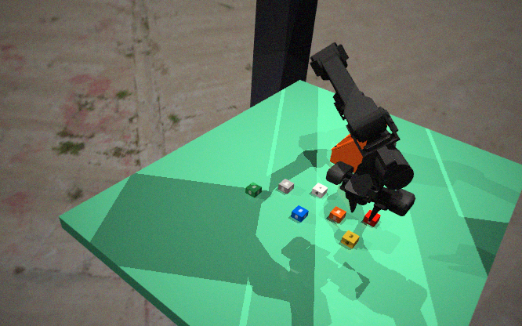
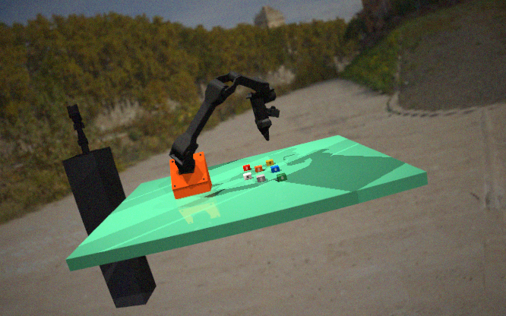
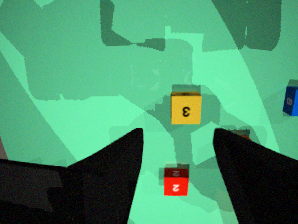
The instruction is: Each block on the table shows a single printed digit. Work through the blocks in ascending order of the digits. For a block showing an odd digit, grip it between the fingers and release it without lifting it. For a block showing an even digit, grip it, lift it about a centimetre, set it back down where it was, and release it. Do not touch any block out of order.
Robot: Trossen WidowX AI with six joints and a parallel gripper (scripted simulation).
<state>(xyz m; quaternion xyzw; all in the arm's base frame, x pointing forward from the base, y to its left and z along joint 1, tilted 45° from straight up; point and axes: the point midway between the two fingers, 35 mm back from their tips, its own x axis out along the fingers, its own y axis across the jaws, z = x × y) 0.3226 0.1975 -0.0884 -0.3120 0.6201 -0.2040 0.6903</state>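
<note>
My gripper tip is now 10 mm past the yellow block, 20 mm to the left of it and 100 mm above it. The rest, counted from my gripper tip: red block (120 mm behind, 20 mm to the right, 100 mm below); then blue block (10 mm ahead, 160 mm to the right, 100 mm below); then orange block (60 mm behind, 90 mm to the right, 100 mm below).
</note>
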